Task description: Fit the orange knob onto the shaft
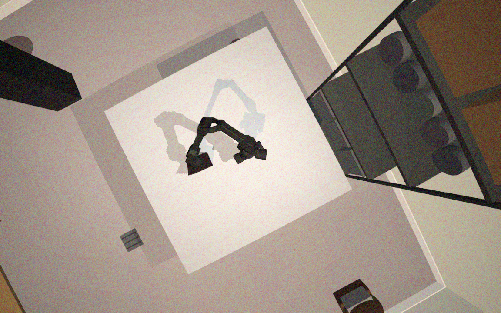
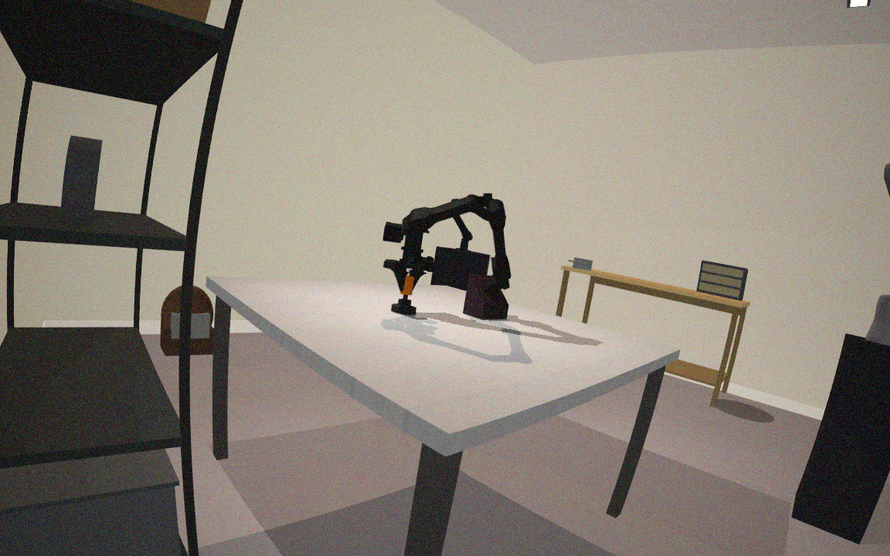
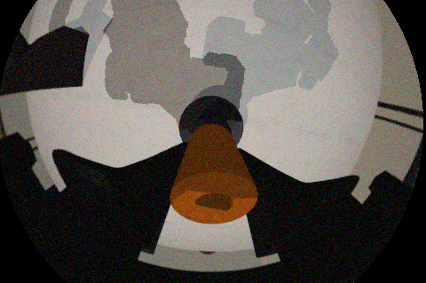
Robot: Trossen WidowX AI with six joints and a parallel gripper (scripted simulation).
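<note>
Right now the orange knob is 20 mm above my gripper tip. From my gripper tip the other things lie so: dark round pedestal (40 mm below).
</note>
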